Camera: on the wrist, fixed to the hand. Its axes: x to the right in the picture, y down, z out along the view.
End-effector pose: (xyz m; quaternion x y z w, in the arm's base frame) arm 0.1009 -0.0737 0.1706 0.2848 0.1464 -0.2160 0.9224
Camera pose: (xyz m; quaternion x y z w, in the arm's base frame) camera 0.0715 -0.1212 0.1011 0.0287 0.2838 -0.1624 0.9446
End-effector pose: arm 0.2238 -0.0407 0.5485 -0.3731 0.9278 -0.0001 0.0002
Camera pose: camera 0.2681 -0.1113 0.5801 0.3775 -0.8787 -0.2287 0.1817
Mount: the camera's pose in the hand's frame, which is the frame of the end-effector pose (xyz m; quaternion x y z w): 0.0169 -0.0816 -0.0316 -0.2801 0.0834 -0.0224 0.9561
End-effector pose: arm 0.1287 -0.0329 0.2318 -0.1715 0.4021 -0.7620 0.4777
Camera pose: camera 0.0520 -0.0154 0.2736 -0.2432 0.6339 -0.6409 0.3581
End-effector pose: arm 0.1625 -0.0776 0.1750 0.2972 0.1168 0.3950 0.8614
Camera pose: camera 0.2098 -0.0934 0.1011 0.0073 0.0795 0.4159 0.9059
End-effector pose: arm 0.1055 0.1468 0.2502 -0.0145 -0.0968 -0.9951 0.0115
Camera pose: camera 0.0857 0.2204 0.2040 -0.0681 -0.1868 0.9800 0.0073
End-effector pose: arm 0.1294 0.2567 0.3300 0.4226 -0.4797 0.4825 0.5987
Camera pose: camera 0.2161 0.2758 0.3373 0.2069 -0.5344 0.3488 0.7416
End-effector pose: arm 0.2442 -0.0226 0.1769 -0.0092 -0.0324 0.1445 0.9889
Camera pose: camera 0.2857 -0.0962 0.1487 -0.2971 0.0108 0.1062 0.9489
